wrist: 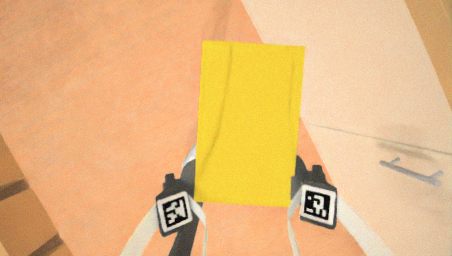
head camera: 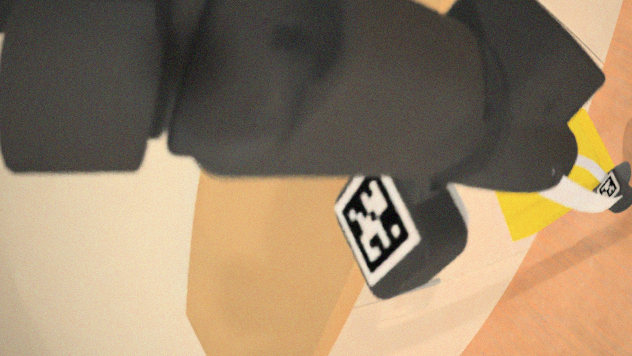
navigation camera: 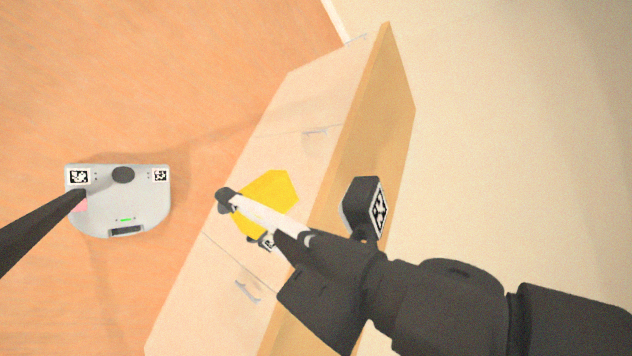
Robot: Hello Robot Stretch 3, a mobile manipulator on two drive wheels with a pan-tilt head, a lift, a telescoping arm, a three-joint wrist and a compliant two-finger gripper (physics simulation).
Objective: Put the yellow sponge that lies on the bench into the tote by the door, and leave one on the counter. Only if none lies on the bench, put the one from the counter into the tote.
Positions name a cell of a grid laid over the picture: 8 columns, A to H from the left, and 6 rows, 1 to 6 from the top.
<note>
In view: the gripper (head camera: H3), a yellow sponge (head camera: G4) and a counter (head camera: D5).
The gripper shows as well in the wrist view (wrist: E5) and in the navigation camera view (navigation camera: D4). The counter also shows in the wrist view (wrist: G3) and in the navigation camera view (navigation camera: E2).
</note>
